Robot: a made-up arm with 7 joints.
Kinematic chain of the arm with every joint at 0, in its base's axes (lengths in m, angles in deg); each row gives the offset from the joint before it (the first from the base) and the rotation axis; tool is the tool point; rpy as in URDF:
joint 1: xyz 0 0 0.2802 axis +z
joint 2: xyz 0 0 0 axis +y
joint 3: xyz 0 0 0.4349 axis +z
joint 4: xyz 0.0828 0 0 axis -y
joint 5: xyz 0.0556 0 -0.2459 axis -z
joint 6: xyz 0 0 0 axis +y
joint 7: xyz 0.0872 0 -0.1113 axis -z
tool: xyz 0 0 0 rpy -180 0 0
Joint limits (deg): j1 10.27..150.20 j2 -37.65..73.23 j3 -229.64..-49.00 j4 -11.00..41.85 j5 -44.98..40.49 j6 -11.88..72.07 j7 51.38..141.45
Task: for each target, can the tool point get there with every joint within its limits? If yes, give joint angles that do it. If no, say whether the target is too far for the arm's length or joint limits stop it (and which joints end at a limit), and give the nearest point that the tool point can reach.
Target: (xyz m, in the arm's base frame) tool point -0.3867 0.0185 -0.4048
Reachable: no: joint limits stop it (at a limit: joint 1, joint 2) | nearest point -0.3510 -0.0221 0.1825 | short by 0.590 m
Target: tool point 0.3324 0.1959 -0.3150
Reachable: no: joint limits stop it (at a limit: joint 2, joint 3, joint 5) | nearest point 0.3563 0.2100 0.0495 | short by 0.366 m
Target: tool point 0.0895 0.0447 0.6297
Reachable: yes | joints 121.48 64.40 -159.40 19.57 12.84 1.08 111.82
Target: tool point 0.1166 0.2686 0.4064
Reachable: yes | joints 139.13 -10.74 -67.28 23.12 23.51 31.12 114.48
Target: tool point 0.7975 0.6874 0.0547
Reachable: no: too far | nearest point 0.3853 0.3321 0.1713 | short by 0.557 m
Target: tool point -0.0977 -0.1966 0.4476
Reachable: yes | joints 71.76 15.55 -179.31 26.52 -34.03 63.76 63.05
